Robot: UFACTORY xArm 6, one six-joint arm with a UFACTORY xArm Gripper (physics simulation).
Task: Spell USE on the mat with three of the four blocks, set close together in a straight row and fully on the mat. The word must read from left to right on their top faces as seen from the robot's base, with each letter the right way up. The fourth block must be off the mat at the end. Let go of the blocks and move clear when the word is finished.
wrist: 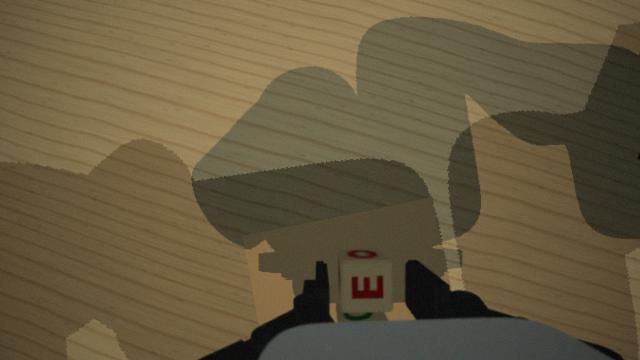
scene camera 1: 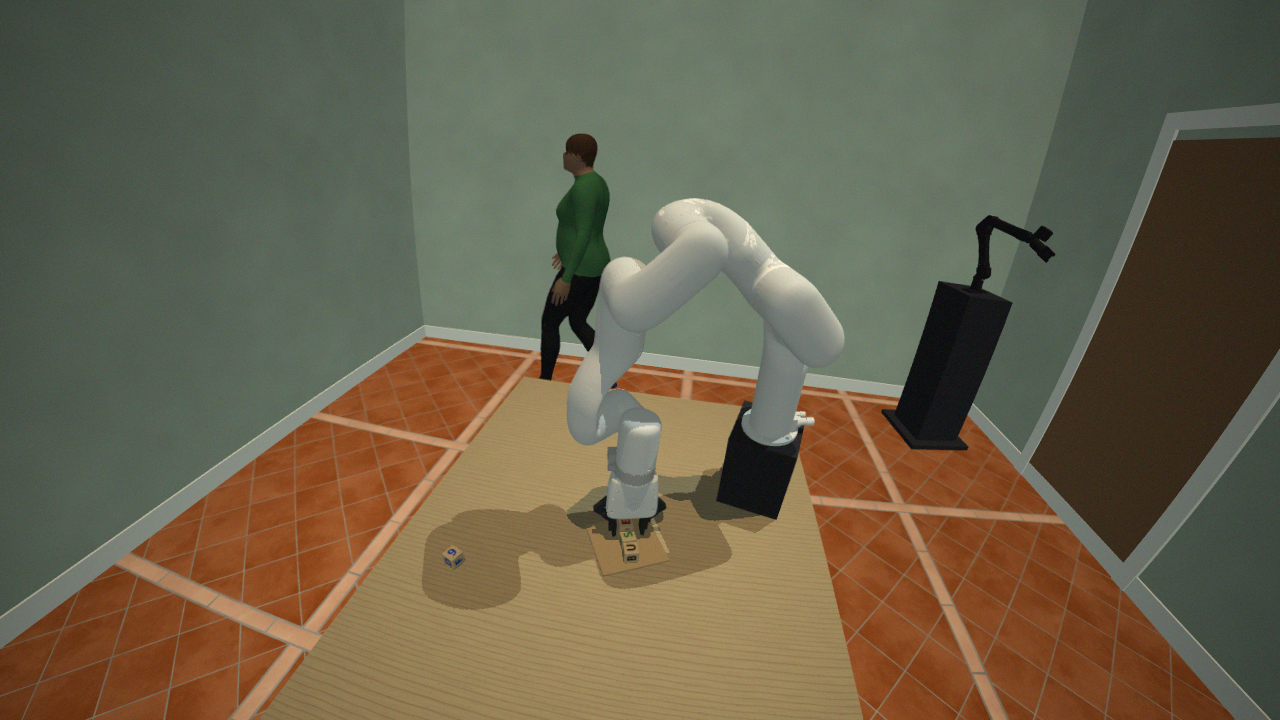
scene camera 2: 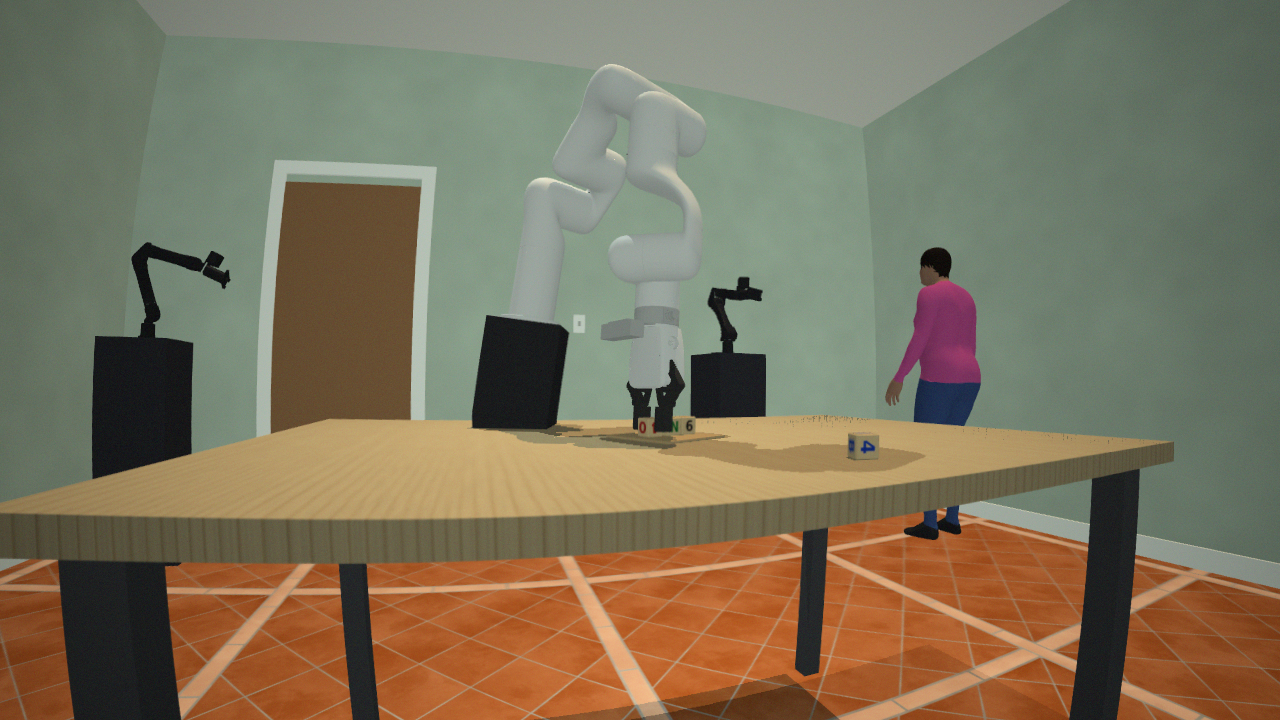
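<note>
My gripper (scene camera 1: 628, 528) (scene camera 2: 652, 428) (wrist: 365, 282) is partly open and low over the mat (scene camera 1: 612, 562) (wrist: 275, 290). Its fingers stand on either side of the block with a red E on top (wrist: 367, 286), with a visible gap on each side. The E block stands on the mat at the end of a row. Beside it are the block with a green S on top (scene camera 1: 628, 534) and the block with a dark U on top (scene camera 1: 631, 549) (scene camera 2: 687, 426). The three look close together and in line. The fourth block (scene camera 1: 453, 557) (scene camera 2: 863, 445), with blue marks, lies off the mat.
The wooden table (scene camera 1: 698, 644) (scene camera 2: 402, 483) carries the mat and the blocks. The arm's black base (scene camera 1: 759, 470) (scene camera 2: 520, 371) stands behind and to the right of the mat in the first scene view. A person in green (scene camera 1: 583, 223) stands beyond the table.
</note>
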